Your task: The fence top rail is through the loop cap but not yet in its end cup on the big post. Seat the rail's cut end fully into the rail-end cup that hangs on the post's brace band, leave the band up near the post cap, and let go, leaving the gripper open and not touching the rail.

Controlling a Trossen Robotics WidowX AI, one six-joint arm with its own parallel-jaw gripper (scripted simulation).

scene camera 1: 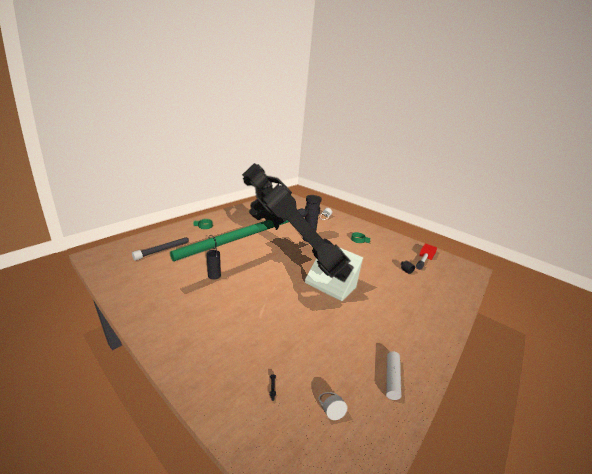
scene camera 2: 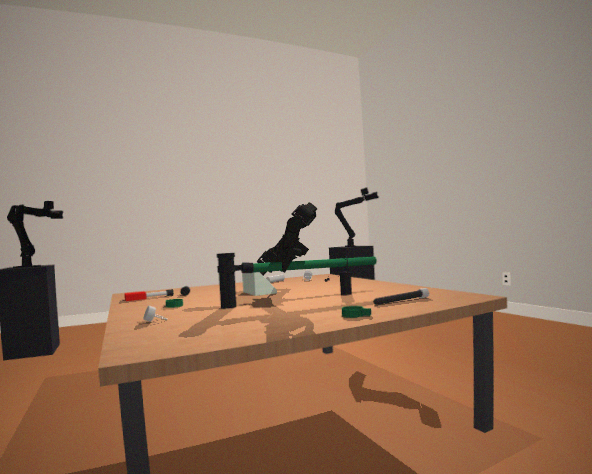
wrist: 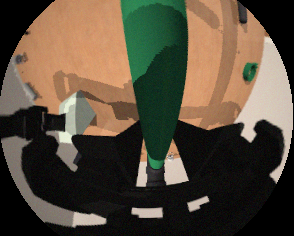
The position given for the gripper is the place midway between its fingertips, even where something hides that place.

In view: the gripper (scene camera 2: 282, 271), a green top rail (scene camera 1: 199, 247) and a big dark post (scene camera 2: 227, 280).
The green top rail also shows in scene camera 2 (scene camera 2: 327, 263). The gripper is seen too in the wrist view (wrist: 156, 121).
